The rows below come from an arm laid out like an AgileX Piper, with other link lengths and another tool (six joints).
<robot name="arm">
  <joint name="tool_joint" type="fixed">
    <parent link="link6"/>
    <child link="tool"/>
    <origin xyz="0.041 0.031 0.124" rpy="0.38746 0 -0.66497"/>
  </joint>
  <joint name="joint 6" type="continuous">
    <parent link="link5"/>
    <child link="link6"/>
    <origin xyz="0 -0.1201 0" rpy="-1.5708 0 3.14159"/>
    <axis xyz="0 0 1"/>
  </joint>
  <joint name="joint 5" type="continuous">
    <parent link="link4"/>
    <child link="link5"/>
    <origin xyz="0 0 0" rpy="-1.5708 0 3.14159"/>
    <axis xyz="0 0 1"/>
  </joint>
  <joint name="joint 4" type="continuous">
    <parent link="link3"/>
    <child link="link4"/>
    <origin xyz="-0.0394 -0.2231 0" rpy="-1.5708 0 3.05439"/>
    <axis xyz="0 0 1"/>
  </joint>
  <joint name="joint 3" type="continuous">
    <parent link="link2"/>
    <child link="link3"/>
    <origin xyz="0.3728 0.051 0" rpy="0 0 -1.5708"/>
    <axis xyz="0 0 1"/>
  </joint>
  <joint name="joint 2" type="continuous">
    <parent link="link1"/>
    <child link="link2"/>
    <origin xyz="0 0 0" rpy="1.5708 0 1.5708"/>
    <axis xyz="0 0 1"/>
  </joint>
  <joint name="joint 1" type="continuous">
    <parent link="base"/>
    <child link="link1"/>
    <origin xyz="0 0 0.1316" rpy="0 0 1.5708"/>
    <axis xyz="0 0 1"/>
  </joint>
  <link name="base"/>
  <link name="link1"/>
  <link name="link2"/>
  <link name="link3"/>
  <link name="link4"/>
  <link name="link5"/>
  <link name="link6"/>
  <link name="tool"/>
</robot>
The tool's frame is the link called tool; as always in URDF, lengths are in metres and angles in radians. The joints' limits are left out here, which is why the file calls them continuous.
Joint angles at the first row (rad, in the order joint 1, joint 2, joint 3, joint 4, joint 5, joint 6):
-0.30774 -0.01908 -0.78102 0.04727 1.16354 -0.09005
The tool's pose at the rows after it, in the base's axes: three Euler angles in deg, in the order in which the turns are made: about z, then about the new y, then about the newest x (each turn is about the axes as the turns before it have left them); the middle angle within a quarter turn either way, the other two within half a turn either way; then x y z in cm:
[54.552, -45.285, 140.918, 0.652, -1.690, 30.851]
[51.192, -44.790, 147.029, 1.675, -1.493, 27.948]
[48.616, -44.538, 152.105, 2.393, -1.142, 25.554]
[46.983, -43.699, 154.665, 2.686, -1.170, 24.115]
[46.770, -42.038, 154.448, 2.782, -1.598, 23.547]
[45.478, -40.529, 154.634, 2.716, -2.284, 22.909]
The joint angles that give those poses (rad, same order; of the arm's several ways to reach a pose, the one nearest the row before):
-0.30777 -0.02605 -0.70413 0.06188 1.16354 -0.09502
-0.30772 -0.02605 -0.63022 0.08578 1.16354 -0.09499
-0.30773 -0.02606 -0.57032 0.11226 1.16355 -0.09500
-0.30774 -0.02607 -0.53372 0.11483 1.16245 -0.09738
-0.30777 -0.02603 -0.51320 0.09448 1.15310 -0.11078
-0.30774 -0.02605 -0.49365 0.06285 1.14714 -0.10730

